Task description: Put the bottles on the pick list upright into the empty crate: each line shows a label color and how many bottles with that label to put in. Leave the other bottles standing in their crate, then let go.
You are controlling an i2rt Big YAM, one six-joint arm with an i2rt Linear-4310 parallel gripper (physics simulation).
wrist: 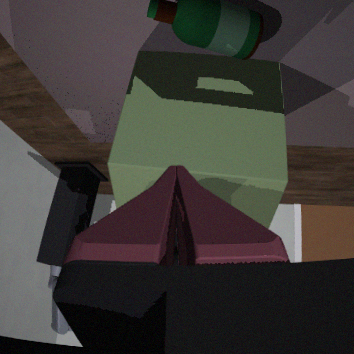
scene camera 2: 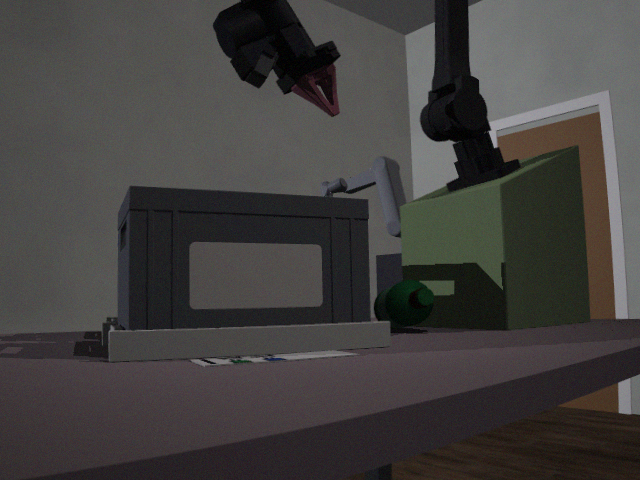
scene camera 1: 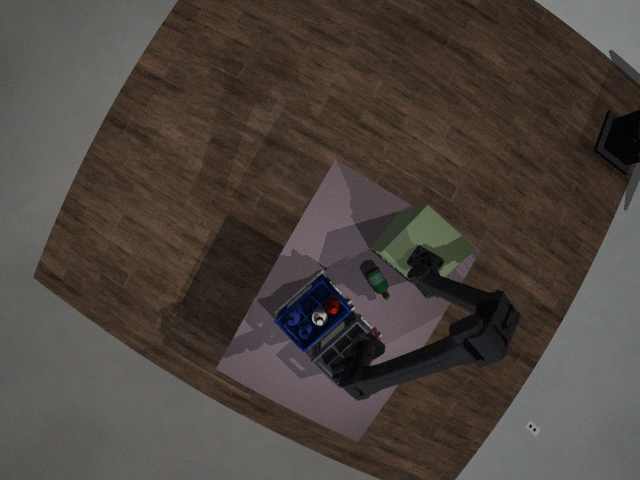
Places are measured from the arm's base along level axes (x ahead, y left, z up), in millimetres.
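Where they show: gripper, fingertip midpoint: [wrist: 175, 176] [scene camera 2: 335, 115] [scene camera 1: 374, 328]; arm's base at its link origin: [scene camera 2: 484, 179] [scene camera 1: 425, 261].
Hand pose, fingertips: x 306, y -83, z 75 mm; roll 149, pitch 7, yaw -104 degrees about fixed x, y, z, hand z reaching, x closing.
Things, the pixels of their top centre, and the offset from my fingertips. "*": a spot on its surface instead.
- green bottle at its top centre: [wrist: 200, 37] [scene camera 2: 407, 279] [scene camera 1: 381, 286] 125 mm back, 33 mm left, 260 mm down
- blue crate at a spot on its surface: [scene camera 1: 289, 336] * 240 mm ahead, 246 mm right, 170 mm down
- red-topped bottle at its top centre: [scene camera 1: 334, 311] 54 mm ahead, 125 mm right, 182 mm down
- white-topped bottle at its top centre: [scene camera 1: 319, 322] 129 mm ahead, 155 mm right, 182 mm down
- pick list at a spot on its surface: [scene camera 2: 315, 355] * 219 mm ahead, 179 mm left, 343 mm down
- pale low rail at its top centre: [scene camera 2: 261, 326] 241 mm ahead, 118 mm left, 315 mm down
My gripper [scene camera 1: 376, 333] [scene camera 2: 334, 114] [wrist: 175, 176] is shut and empty, high above the grey crate [scene camera 1: 324, 371] [scene camera 2: 248, 203]. A green bottle [scene camera 1: 376, 280] [scene camera 2: 405, 303] [wrist: 215, 25] with a pale label lies on its side on the table, between the crates and the green block. The blue crate [scene camera 1: 289, 336] holds a red-topped bottle [scene camera 1: 332, 306], a white-topped bottle [scene camera 1: 319, 317] and two blue-topped bottles [scene camera 1: 292, 317] [scene camera 1: 305, 331]. The arm hides part of the grey crate; no bottle shows in its visible compartments. The pick list [scene camera 2: 315, 355] shows green and blue marks; its numbers are unreadable.
The arm's base stands on a light green block [scene camera 1: 429, 227] [scene camera 2: 449, 235] [wrist: 200, 130] beside the fallen bottle. A pale low rail [scene camera 2: 248, 341] runs along the foot of the grey crate. The two crates stand side by side.
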